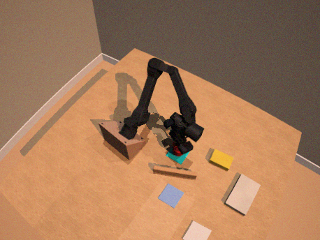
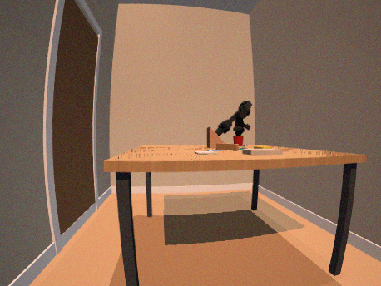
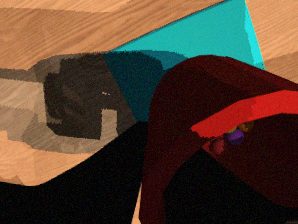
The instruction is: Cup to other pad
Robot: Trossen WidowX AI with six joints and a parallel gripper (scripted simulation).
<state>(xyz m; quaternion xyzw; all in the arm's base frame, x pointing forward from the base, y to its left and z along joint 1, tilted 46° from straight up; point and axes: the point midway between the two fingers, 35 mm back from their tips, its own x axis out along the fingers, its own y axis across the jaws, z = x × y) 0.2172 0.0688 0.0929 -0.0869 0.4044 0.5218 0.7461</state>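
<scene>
My gripper tip is 7 cm above the teal pad, 2 cm short of it and 1 cm to the left of it. The rest, counted from my gripper tip: red cup: 3 cm ahead, 2 cm to the right; then yellow block: 24 cm ahead, 6 cm to the left, 5 cm below; then low wooden bar: 12 cm to the right, 7 cm ahead, 5 cm below.
</scene>
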